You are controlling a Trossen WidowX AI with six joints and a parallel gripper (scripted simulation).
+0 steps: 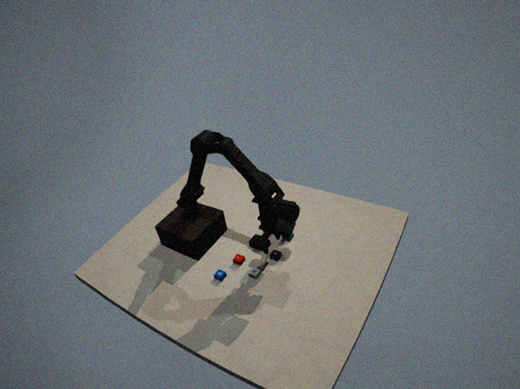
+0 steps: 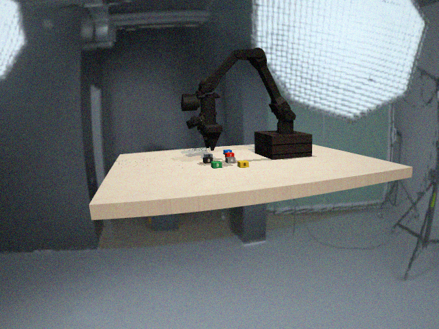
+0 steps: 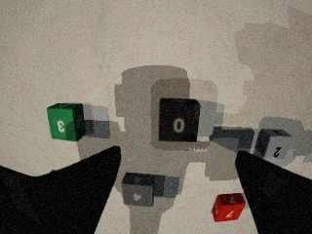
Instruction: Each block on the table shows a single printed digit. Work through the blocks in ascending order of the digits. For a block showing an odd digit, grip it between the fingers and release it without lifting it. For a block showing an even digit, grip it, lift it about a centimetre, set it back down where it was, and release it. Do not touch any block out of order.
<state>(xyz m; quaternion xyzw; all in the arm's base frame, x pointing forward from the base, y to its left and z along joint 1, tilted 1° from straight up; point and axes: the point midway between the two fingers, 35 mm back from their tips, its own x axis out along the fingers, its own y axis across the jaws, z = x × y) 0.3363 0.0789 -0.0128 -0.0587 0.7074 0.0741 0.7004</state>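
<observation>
Right now my gripper tip is 1 cm short of the white block, 11 cm to the left of it and 4 cm above it. Round my gripper tip: red block 9 cm behind, 9 cm to the right, 4 cm below; then blue block 9 cm behind, 19 cm to the right, 4 cm below; then grey block 8 cm behind, 2 cm to the left, 4 cm below.
</observation>
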